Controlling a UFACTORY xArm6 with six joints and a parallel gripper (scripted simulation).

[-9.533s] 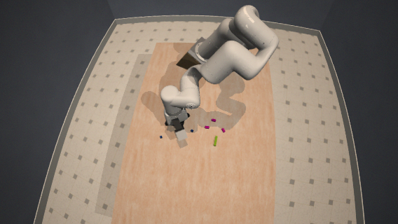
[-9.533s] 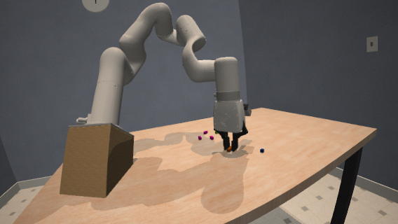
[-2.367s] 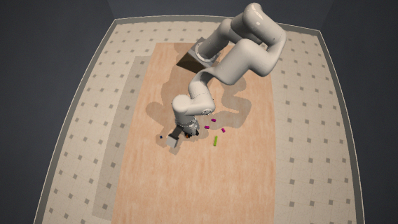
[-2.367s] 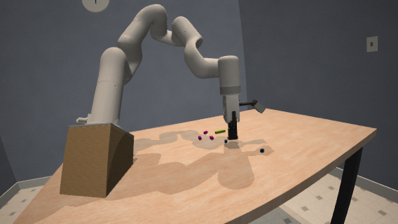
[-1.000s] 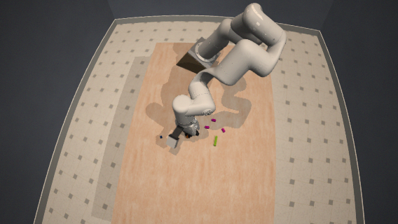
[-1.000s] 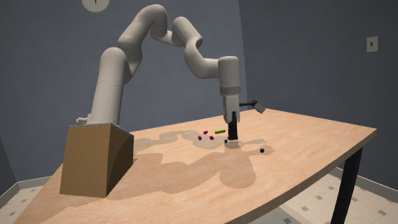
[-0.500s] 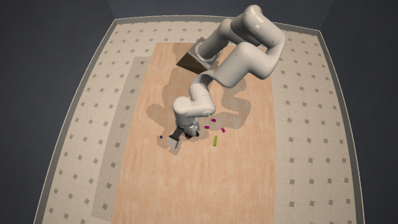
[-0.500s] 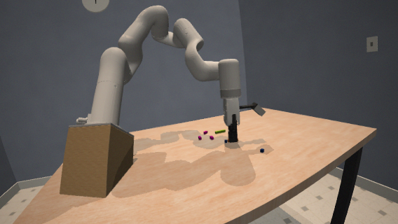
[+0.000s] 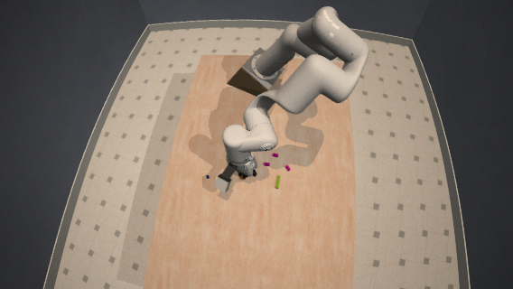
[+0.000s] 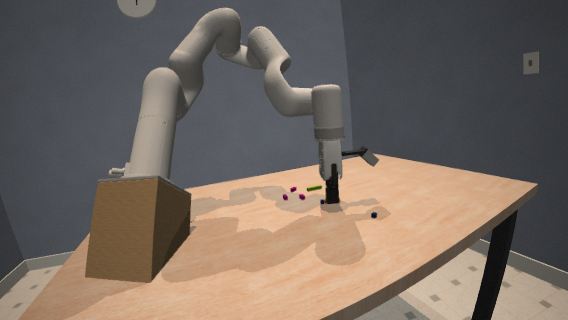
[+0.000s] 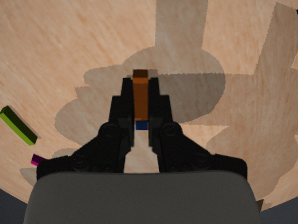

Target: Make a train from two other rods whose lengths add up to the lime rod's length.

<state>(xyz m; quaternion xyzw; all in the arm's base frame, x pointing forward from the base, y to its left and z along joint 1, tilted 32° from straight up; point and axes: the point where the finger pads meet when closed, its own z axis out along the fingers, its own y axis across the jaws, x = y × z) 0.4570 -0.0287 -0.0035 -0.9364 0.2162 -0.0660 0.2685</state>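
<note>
Right now my hand is 2 cm above the orange rod. Round my hand: lime rod (13 cm to the left, 2 cm below, 1 cm ahead).
</note>
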